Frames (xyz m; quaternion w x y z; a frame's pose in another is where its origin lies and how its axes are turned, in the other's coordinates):
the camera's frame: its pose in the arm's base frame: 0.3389 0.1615 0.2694 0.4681 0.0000 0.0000 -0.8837
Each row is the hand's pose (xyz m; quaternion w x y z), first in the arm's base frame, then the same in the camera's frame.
Working: the arm's base frame: its pose in the camera's frame: 0.3240 -0.1896 -0.2694 0.4681 0.0000 0.0000 0.8837

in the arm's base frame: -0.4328 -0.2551 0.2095 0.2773 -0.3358 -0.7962 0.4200
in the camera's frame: 0.7782 -0.4044 -0.0599 0.2413 -0.5464 0.6694 -0.4416
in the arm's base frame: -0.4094 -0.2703 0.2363 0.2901 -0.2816 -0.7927 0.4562
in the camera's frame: 0.7776 -0.3765 -0.0331 0.2673 -0.5687 0.6199 -0.4699
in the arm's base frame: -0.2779 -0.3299 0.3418 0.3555 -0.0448 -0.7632 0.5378
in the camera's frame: 0.7530 -0.2342 0.0724 0.3088 -0.6534 0.3968 -0.5659
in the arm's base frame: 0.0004 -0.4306 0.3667 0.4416 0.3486 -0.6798 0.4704
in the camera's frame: 0.6800 0.0526 0.0973 0.2090 -0.7639 0.0102 -0.6104
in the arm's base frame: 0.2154 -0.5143 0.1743 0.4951 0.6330 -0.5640 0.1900
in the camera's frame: 0.6285 0.2775 -0.0951 0.0639 0.7947 0.2954 0.5264
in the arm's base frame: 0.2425 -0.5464 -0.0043 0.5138 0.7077 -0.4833 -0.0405
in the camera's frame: 0.6398 0.3179 -0.2737 0.2763 0.7583 0.3991 0.4351
